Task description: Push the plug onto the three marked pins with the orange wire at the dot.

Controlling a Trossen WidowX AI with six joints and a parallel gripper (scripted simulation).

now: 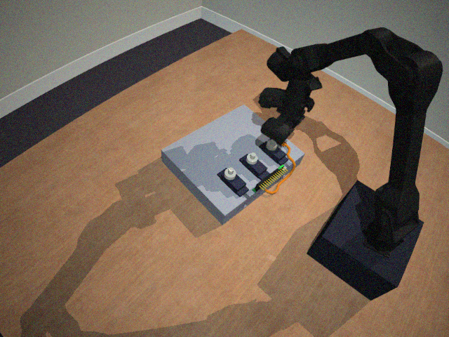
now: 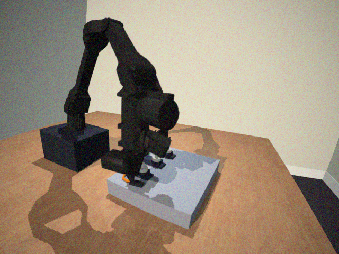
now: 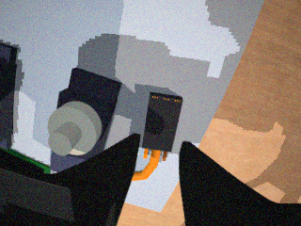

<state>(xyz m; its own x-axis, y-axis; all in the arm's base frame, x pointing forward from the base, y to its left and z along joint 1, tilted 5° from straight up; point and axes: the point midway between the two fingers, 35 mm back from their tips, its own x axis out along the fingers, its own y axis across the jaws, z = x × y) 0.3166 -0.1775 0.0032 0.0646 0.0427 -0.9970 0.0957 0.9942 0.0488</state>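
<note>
Right now the green mark is 100 mm to the left of my gripper tip, 40 mm behind it and 10 mm above it. Also, from my gripper tip: pin strip: 140 mm to the left, 30 mm behind; grey holder block: 120 mm ahead, 90 mm to the left, 40 mm below.
</note>
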